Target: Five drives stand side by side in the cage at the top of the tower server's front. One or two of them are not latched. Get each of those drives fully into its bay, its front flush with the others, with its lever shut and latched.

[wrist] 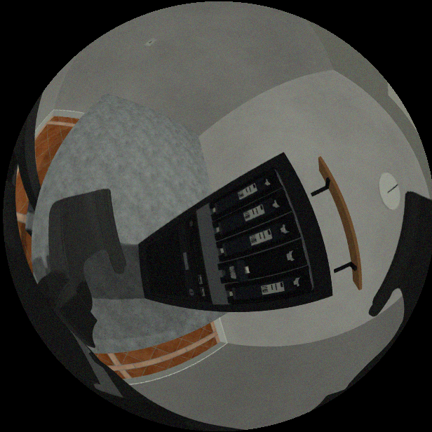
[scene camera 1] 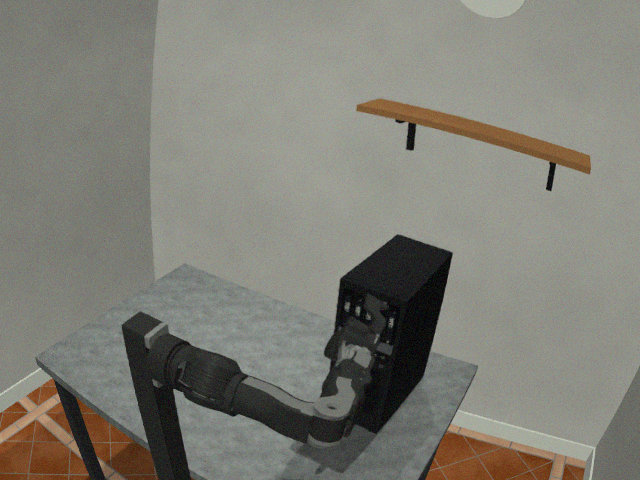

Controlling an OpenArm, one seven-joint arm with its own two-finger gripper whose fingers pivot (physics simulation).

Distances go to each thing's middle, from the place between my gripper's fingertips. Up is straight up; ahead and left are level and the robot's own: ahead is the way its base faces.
Scene:
Now: hand 27 cm short of the black tower server (scene camera 1: pixel 409 274), 19 cm above it and 1 cm to the left of it.

